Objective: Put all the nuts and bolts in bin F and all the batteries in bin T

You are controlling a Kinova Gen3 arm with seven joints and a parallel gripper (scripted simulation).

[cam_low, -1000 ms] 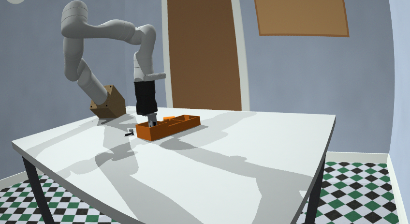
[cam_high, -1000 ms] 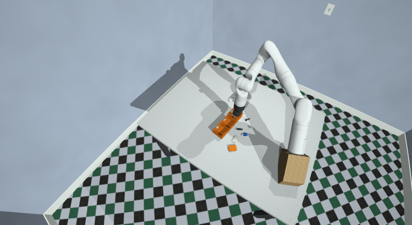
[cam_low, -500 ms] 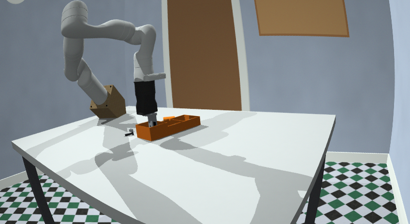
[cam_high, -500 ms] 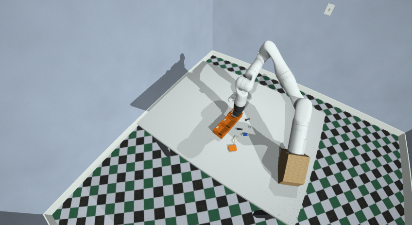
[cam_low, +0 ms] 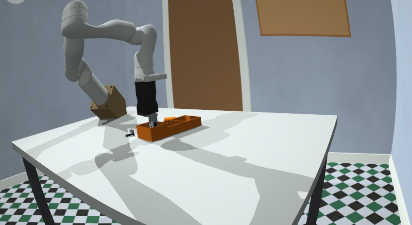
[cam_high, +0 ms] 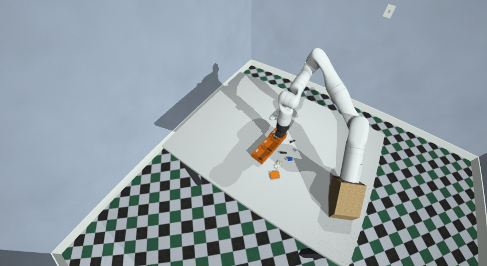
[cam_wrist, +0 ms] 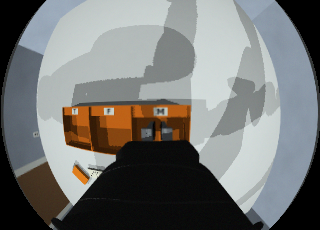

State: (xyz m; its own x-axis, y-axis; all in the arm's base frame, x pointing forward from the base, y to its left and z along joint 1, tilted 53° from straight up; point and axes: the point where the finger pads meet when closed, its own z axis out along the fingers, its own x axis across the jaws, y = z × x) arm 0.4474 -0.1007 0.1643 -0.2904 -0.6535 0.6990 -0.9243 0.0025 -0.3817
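Right now my hand is 2 cm short of the orange bin, 8 cm to the right of it and 1 cm above it. Also, from my hand: bolt: 10 cm behind, 1 cm to the right, 3 cm below; grey nut: 14 cm behind, 5 cm to the left, 3 cm below; black cylinder: 7 cm behind, 9 cm to the left, 3 cm below.
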